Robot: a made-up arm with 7 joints. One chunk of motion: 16 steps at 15 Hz.
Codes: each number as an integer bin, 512 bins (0 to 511) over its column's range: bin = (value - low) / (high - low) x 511, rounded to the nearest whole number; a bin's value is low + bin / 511 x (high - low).
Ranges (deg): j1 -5..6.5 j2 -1.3..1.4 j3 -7.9..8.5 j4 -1.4..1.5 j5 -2.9..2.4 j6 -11.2..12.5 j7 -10.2..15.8
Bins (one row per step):
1: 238 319 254 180 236 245 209
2: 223 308 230 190 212 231 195
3: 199 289 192 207 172 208 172
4: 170 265 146 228 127 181 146
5: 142 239 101 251 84 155 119
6: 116 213 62 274 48 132 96
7: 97 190 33 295 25 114 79
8: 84 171 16 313 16 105 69
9: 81 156 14 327 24 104 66
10: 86 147 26 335 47 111 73
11: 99 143 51 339 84 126 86
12: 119 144 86 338 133 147 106
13: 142 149 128 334 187 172 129
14: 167 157 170 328 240 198 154
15: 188 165 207 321 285 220 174
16: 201 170 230 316 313 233 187
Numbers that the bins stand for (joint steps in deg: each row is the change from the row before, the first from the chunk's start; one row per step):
1: 0.356 0.386 0.252 -0.378 -0.452 0.163 0.434
2: 0.019 0.327 -0.518 -0.322 -0.701 -0.486 -0.278
3: -0.522 0.227 -1.738 -0.225 -1.116 -1.553 -1.449
4: -1.174 0.100 -3.214 -0.106 -1.583 -2.805 -2.771
5: -1.804 -0.037 -4.659 0.024 -2.029 -4.011 -4.145
6: -2.389 -0.175 -5.910 0.155 -2.402 -5.078 -5.315
7: -2.817 -0.296 -6.841 0.274 -2.641 -5.913 -6.180
8: -3.110 -0.396 -7.386 0.376 -2.734 -6.330 -6.689
9: -3.177 -0.476 -7.451 0.456 -2.651 -6.377 -6.842
10: -3.065 -0.523 -7.066 0.501 -2.413 -6.052 -6.486
11: -2.772 -0.544 -6.263 0.524 -2.029 -5.356 -5.824
12: -2.322 -0.539 -5.140 0.518 -1.521 -4.382 -4.807
13: -1.804 -0.513 -3.792 0.495 -0.960 -3.223 -3.636
14: -1.242 -0.470 -2.444 0.461 -0.411 -2.017 -2.364
15: -0.769 -0.428 -1.257 0.422 0.056 -0.996 -1.347
16: -0.477 -0.402 -0.518 0.393 0.346 -0.394 -0.685

